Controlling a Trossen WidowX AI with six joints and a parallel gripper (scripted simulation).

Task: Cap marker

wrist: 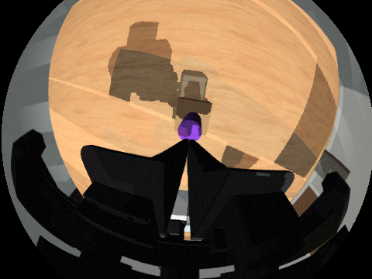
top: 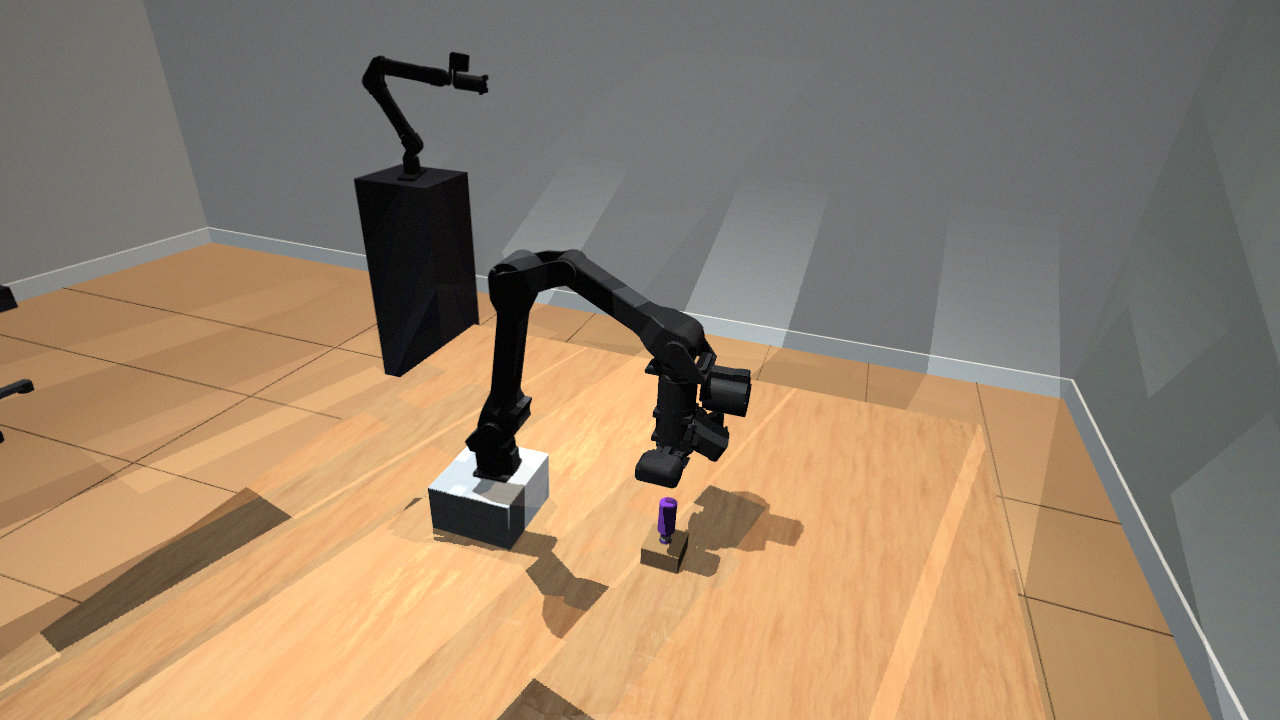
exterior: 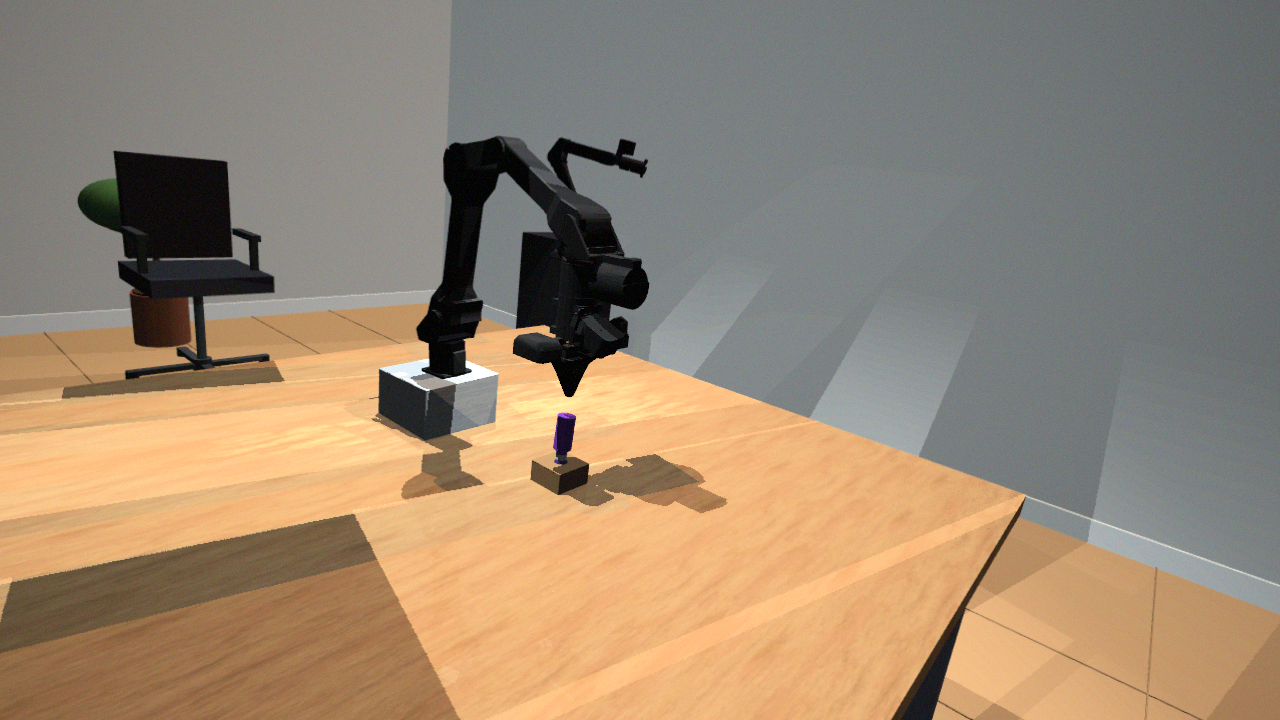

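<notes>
Right now my gripper tip is 6 cm above the purple cap.
</notes>
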